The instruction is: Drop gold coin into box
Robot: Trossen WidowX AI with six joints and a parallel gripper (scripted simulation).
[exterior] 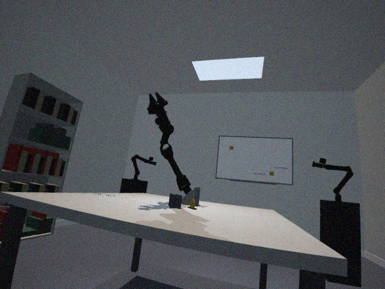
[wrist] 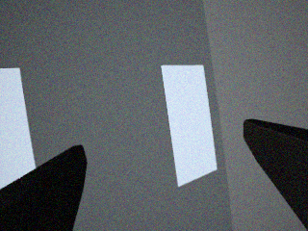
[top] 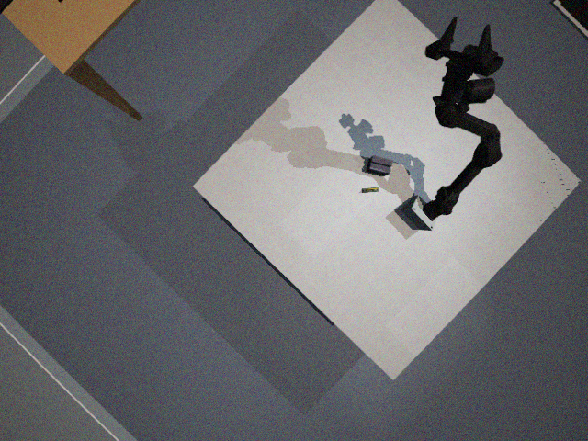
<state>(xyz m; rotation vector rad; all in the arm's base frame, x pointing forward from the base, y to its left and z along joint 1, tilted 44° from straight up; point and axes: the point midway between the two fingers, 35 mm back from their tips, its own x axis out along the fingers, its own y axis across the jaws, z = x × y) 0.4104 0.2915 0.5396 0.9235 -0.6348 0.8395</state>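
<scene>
Now: gripper tip 200 mm past the gold coin, 280 mm to the right of it and 650 mm above it.
</scene>
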